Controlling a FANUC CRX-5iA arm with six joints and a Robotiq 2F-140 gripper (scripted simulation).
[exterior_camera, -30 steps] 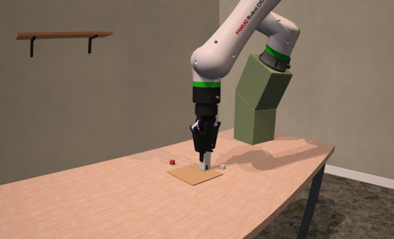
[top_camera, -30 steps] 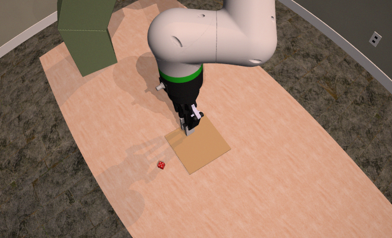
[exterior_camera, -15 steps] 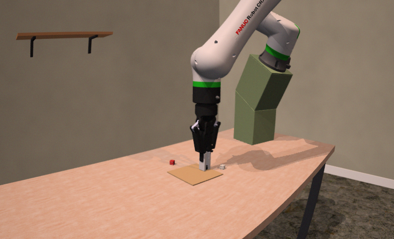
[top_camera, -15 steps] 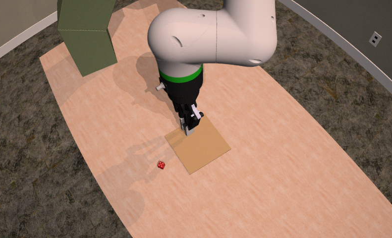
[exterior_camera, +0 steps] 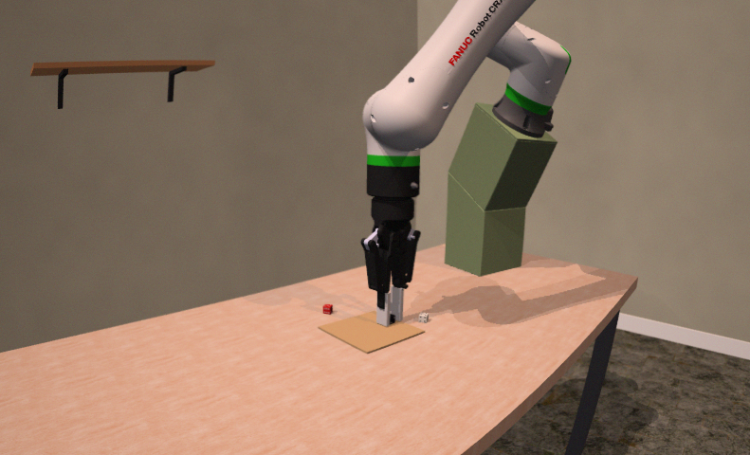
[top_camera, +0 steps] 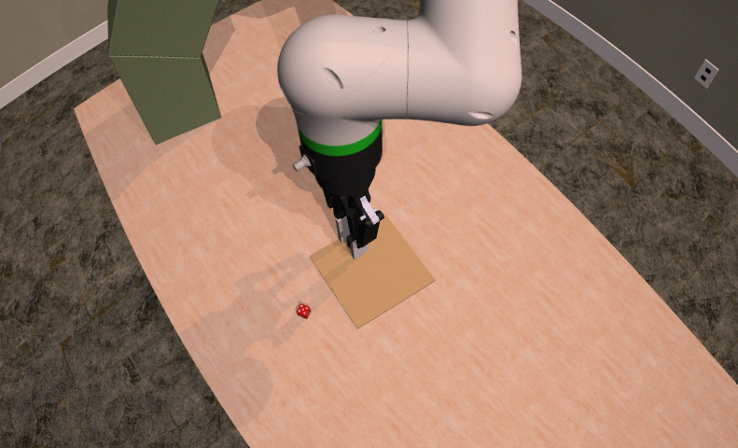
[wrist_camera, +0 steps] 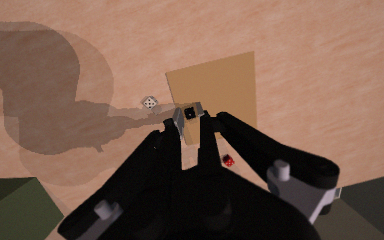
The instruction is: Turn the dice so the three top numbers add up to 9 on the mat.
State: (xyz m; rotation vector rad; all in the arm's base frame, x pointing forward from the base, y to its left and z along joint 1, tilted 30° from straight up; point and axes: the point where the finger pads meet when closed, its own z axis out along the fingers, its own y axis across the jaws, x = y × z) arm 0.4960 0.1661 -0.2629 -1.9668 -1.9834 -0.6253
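Now: hand 3 cm above the black die. The rest, counted from my hand: tan square mat: 5 cm ahead, 4 cm below; white die: 6 cm behind, 3 cm to the left, 3 cm below; red die: 5 cm ahead, 12 cm to the right, 3 cm below.
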